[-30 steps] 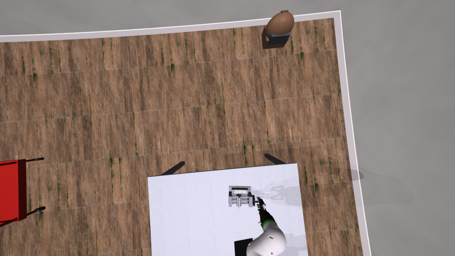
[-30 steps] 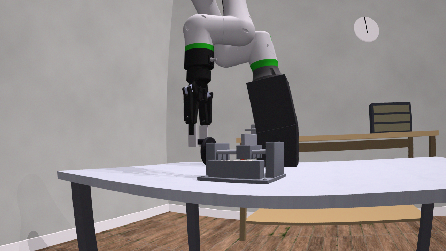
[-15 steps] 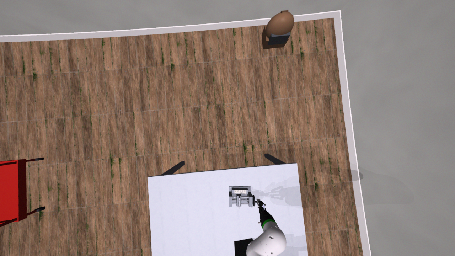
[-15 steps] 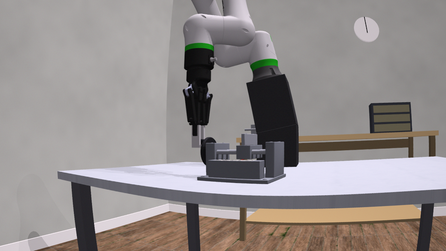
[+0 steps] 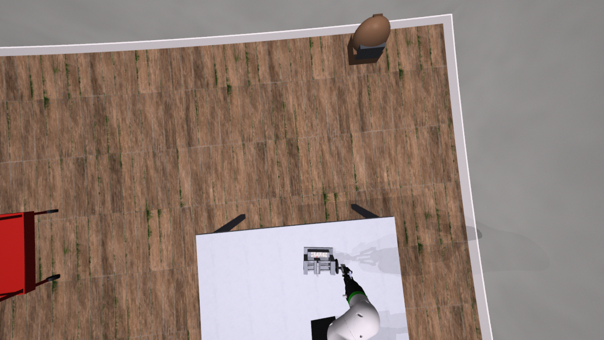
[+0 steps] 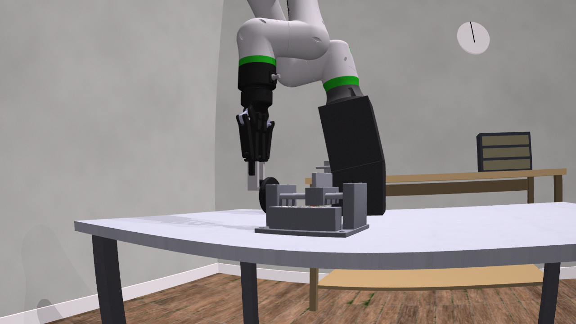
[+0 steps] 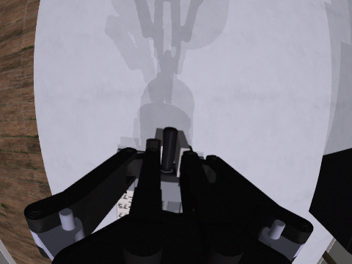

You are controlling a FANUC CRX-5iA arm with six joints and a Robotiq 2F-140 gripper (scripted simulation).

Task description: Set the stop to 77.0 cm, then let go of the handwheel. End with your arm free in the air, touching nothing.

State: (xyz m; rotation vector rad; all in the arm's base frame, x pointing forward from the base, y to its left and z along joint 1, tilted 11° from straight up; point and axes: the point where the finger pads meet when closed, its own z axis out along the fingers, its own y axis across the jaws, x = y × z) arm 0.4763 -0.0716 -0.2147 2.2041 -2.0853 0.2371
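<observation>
Now: the crank handle 2 cm below my hand. From my hand the other things lie so: handwheel 2 cm to the left, 2 cm below; then stop carriage 16 cm to the left, 3 cm below.
</observation>
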